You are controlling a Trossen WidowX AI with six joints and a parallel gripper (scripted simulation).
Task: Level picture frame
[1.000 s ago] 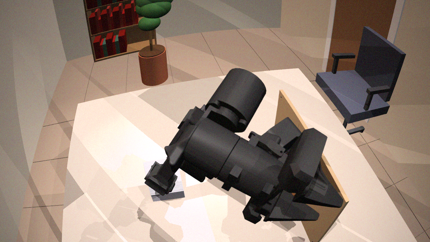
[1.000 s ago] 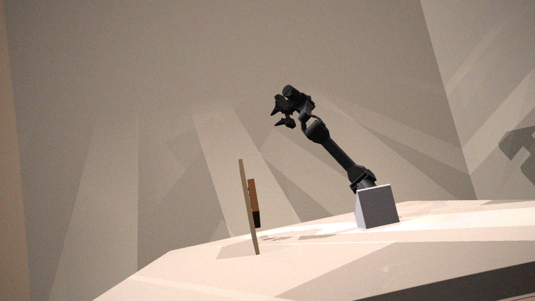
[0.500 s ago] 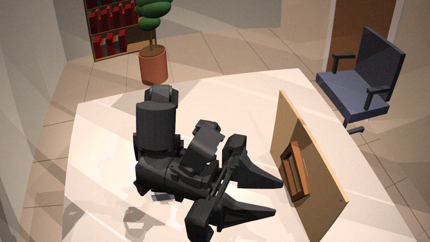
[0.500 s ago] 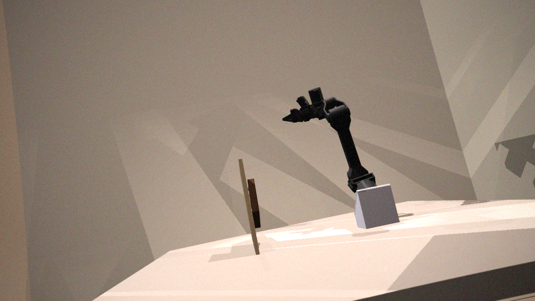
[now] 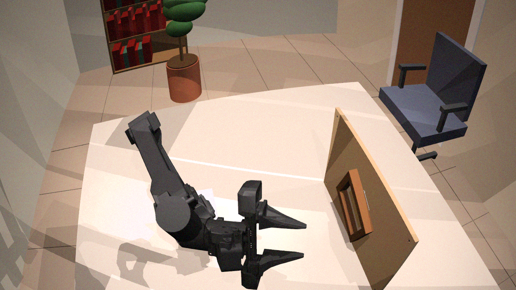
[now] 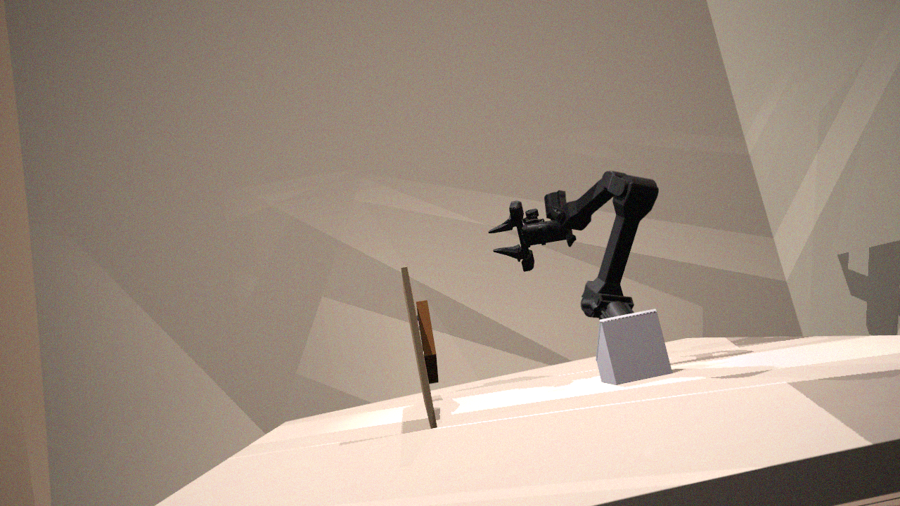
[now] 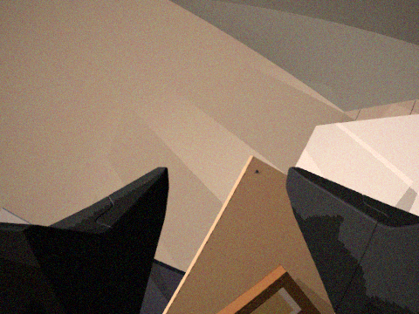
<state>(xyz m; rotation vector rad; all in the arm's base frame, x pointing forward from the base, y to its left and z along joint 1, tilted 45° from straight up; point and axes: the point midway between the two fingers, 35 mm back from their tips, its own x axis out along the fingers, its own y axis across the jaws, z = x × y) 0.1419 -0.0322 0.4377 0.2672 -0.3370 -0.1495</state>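
My gripper tip is 230 mm short of the picture frame, 200 mm to the right of it and 230 mm above it. Round my gripper tip: board wall (240 mm ahead, 200 mm to the left, 230 mm below).
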